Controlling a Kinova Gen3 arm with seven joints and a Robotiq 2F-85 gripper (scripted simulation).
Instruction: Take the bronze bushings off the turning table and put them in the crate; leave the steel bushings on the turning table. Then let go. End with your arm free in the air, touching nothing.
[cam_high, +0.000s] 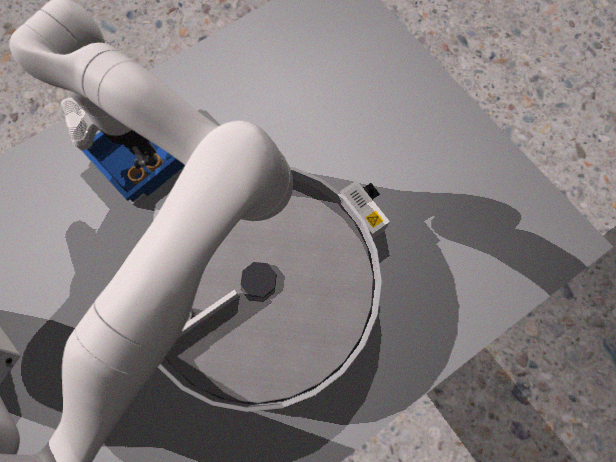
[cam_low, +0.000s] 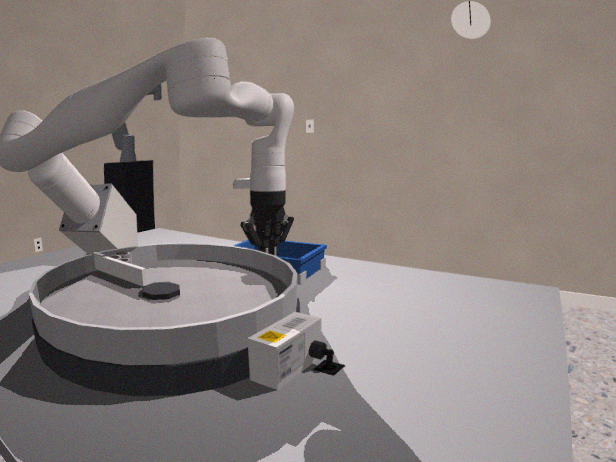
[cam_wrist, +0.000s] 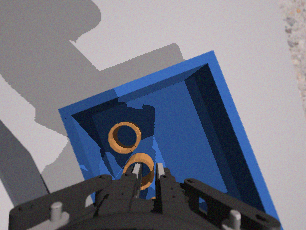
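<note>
My gripper is now 20 mm to the right of the blue crate and 10 mm above it. The rest, counted from my hand: round turning table: 10 mm ahead, 340 mm to the right, 10 mm above.
</note>
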